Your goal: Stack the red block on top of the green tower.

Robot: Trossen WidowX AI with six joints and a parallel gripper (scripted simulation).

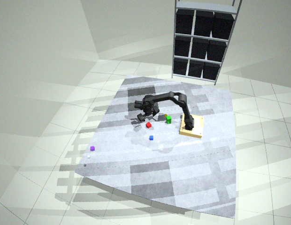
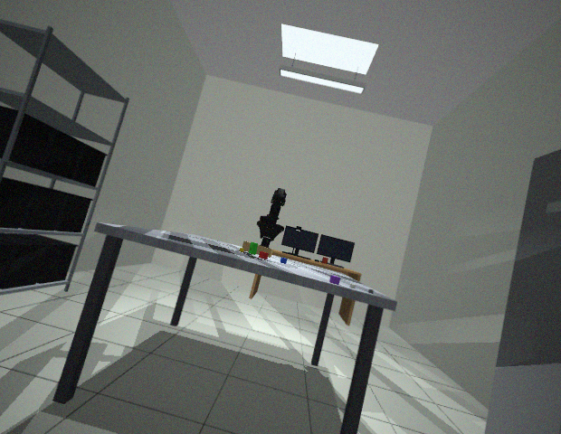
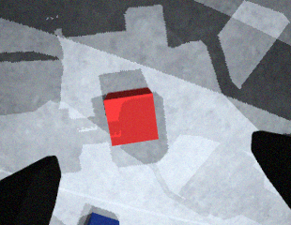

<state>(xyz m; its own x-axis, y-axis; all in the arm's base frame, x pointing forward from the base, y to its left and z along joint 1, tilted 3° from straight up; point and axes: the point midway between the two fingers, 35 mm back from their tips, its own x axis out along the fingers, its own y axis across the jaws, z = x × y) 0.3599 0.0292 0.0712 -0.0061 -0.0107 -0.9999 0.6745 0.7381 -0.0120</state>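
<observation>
Now: gripper tip 1 cm to the right of the red block and 9 cm above it. Round my gripper tip: yellow block (12 cm behind, 14 cm to the right, 10 cm below); then purple block (42 cm ahead, 37 cm to the left, 9 cm below); then blue block (6 cm behind, 13 cm to the left, 9 cm below).
</observation>
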